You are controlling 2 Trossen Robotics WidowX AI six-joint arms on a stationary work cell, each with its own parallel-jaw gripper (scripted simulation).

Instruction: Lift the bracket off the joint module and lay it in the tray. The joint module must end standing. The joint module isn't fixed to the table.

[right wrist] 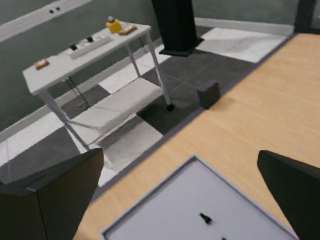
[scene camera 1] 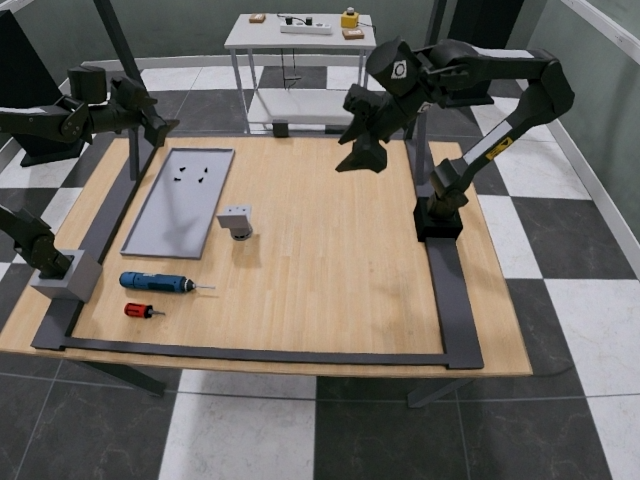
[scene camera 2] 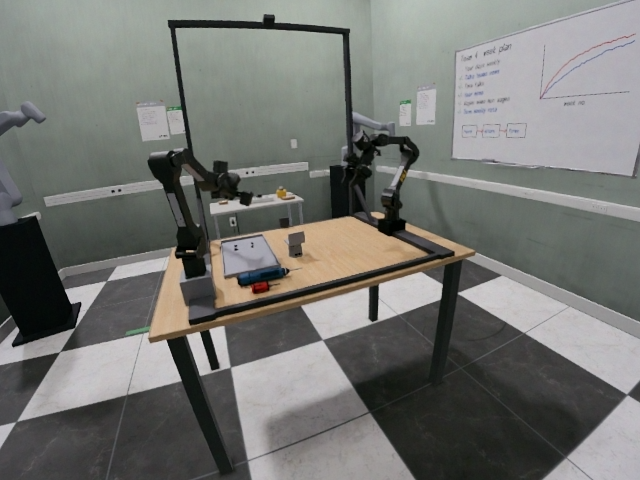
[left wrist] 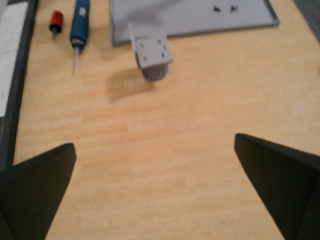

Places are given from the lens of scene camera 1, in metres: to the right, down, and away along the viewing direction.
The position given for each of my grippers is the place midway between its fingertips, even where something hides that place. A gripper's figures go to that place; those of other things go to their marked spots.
my left gripper (scene camera 1: 337,155): 0.04, -0.17, 0.63
my right gripper (scene camera 1: 168,111): -0.38, -0.32, 0.77
grey tray (scene camera 1: 174,221): -0.40, -0.05, 0.87
